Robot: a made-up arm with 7 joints.
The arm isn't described. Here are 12 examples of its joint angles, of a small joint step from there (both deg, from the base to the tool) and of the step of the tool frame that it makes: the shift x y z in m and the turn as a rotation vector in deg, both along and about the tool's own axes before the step.
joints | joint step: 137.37 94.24 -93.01 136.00 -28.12 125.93 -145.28 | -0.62 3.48 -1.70 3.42 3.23 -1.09 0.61
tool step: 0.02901 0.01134 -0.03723 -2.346 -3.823 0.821
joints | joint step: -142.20 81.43 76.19 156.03 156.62 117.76 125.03 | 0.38 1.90 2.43 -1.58 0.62 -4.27 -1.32
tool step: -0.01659 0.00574 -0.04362 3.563 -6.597 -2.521
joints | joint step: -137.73 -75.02 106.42 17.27 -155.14 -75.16 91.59 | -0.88 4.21 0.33 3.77 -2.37 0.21 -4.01
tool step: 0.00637 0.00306 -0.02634 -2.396 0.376 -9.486
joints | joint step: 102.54 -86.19 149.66 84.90 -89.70 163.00 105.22 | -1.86 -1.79 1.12 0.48 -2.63 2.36 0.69
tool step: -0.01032 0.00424 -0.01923 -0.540 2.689 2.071
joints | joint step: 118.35 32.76 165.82 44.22 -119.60 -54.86 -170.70 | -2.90 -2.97 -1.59 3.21 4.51 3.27 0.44
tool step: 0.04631 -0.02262 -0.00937 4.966 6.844 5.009
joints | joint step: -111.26 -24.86 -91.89 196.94 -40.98 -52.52 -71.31 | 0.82 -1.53 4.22 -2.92 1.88 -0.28 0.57
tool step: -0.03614 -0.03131 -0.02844 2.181 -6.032 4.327
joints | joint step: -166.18 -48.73 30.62 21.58 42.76 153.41 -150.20 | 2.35 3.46 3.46 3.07 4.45 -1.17 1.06
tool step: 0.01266 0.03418 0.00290 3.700 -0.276 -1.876
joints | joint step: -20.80 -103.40 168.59 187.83 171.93 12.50 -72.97 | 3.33 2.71 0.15 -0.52 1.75 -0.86 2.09
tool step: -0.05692 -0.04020 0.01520 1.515 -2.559 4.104
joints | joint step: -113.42 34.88 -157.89 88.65 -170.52 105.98 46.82 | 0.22 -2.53 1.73 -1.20 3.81 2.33 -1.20
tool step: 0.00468 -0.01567 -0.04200 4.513 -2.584 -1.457
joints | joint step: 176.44 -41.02 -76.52 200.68 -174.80 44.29 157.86 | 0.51 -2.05 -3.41 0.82 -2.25 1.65 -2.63
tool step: 0.00707 0.02202 0.01079 2.243 3.820 -7.293
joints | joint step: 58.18 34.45 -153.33 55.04 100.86 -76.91 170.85 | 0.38 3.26 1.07 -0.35 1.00 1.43 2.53
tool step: -0.01545 0.00659 -0.02098 -1.733 2.110 4.779
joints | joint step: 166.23 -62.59 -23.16 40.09 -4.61 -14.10 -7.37 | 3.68 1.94 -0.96 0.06 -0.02 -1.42 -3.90
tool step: -0.01975 -0.00965 0.02135 2.337 -1.045 -2.521
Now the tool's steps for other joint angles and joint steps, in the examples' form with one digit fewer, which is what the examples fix.
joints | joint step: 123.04 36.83 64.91 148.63 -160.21 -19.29 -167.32 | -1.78 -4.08 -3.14 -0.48 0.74 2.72 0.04
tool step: 0.0225 -0.0369 -0.0105 0.57 4.72 -4.90
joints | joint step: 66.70 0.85 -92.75 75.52 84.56 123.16 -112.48 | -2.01 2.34 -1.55 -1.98 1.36 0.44 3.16
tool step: -0.0168 -0.0080 -0.0240 -3.67 -0.04 5.00
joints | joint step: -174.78 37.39 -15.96 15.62 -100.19 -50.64 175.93 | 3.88 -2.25 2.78 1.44 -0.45 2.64 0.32
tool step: -0.0233 -0.0046 0.0173 -2.52 3.16 -7.11
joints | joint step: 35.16 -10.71 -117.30 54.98 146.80 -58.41 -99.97 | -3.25 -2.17 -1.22 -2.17 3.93 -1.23 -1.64
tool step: -0.0016 0.0282 0.0318 -3.25 -7.58 3.14
